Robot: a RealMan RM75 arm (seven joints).
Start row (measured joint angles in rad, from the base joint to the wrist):
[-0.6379, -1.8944, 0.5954, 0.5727, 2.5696, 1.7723, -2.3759]
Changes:
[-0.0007, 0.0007, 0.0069, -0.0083, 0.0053, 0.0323, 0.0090]
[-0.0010, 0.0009, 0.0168, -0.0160, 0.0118, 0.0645, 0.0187]
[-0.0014, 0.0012, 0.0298, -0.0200, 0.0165, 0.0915, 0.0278]
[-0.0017, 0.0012, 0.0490, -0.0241, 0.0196, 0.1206, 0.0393]
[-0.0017, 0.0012, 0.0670, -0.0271, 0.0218, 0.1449, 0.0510]
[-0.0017, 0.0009, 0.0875, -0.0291, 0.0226, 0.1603, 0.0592]
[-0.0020, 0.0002, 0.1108, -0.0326, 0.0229, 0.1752, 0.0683]
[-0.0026, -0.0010, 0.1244, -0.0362, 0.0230, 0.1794, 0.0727]
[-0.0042, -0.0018, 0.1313, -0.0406, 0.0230, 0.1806, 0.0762]
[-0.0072, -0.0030, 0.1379, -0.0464, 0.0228, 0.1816, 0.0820]
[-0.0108, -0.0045, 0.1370, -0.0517, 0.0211, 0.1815, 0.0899]
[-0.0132, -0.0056, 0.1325, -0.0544, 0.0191, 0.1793, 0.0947]
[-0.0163, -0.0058, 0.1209, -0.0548, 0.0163, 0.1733, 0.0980]
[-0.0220, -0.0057, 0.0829, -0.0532, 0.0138, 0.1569, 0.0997]
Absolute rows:
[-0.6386, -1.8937, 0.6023, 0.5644, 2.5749, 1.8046, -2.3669]
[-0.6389, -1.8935, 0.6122, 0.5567, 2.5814, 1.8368, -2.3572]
[-0.6393, -1.8932, 0.6252, 0.5527, 2.5861, 1.8638, -2.3481]
[-0.6396, -1.8932, 0.6444, 0.5486, 2.5892, 1.8929, -2.3366]
[-0.6396, -1.8932, 0.6624, 0.5456, 2.5914, 1.9172, -2.3249]
[-0.6396, -1.8935, 0.6829, 0.5436, 2.5922, 1.9326, -2.3167]
[-0.6399, -1.8942, 0.7062, 0.5401, 2.5925, 1.9475, -2.3076]
[-0.6405, -1.8954, 0.7198, 0.5365, 2.5926, 1.9517, -2.3032]
[-0.6421, -1.8962, 0.7267, 0.5321, 2.5926, 1.9529, -2.2997]
[-0.6451, -1.8974, 0.7333, 0.5263, 2.5924, 1.9539, -2.2939]
[-0.6487, -1.8989, 0.7324, 0.5210, 2.5907, 1.9538, -2.2860]
[-0.6511, -1.9000, 0.7279, 0.5183, 2.5887, 1.9516, -2.2812]
[-0.6542, -1.9002, 0.7163, 0.5179, 2.5859, 1.9456, -2.2779]
[-0.6599, -1.9001, 0.6783, 0.5195, 2.5834, 1.9292, -2.2762]

